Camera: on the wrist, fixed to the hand. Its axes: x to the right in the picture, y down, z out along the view.
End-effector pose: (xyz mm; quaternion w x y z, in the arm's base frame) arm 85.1 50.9 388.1 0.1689 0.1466 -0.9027 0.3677
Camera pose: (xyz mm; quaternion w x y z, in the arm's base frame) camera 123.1 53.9 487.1 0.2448 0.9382 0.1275 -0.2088
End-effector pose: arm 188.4 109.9 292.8 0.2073 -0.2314 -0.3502 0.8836
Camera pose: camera 240.6 202.2 294.4 0.8218 0.4637 -0.2691 -0.1927
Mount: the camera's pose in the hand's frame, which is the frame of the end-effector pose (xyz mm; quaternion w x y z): 6.2 -73.5 -76.2 0.0130 0.0190 0.1331 0.9908
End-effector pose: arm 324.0 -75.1 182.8 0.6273 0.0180 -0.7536 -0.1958
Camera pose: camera 379.2 -165.4 175.7 0.3021 -0.7084 0.0521 0.6357
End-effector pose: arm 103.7 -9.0 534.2 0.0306 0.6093 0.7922 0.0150
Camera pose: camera 26.1 -20.9 605.5 0.1315 -0.7914 0.5891 -0.0966
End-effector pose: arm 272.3 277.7 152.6 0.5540 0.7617 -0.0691 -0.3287
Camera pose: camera 302.1 363.3 97.5 0.3276 -0.0043 -0.6881 0.6474
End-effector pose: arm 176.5 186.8 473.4 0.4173 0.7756 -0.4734 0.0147
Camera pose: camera 263.2 247.7 479.1 0.0391 -0.4530 -0.7188 0.5259
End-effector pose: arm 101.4 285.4 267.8 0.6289 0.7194 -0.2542 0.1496
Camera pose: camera 155.2 364.9 222.7 0.1199 0.2505 0.6295 -0.7256
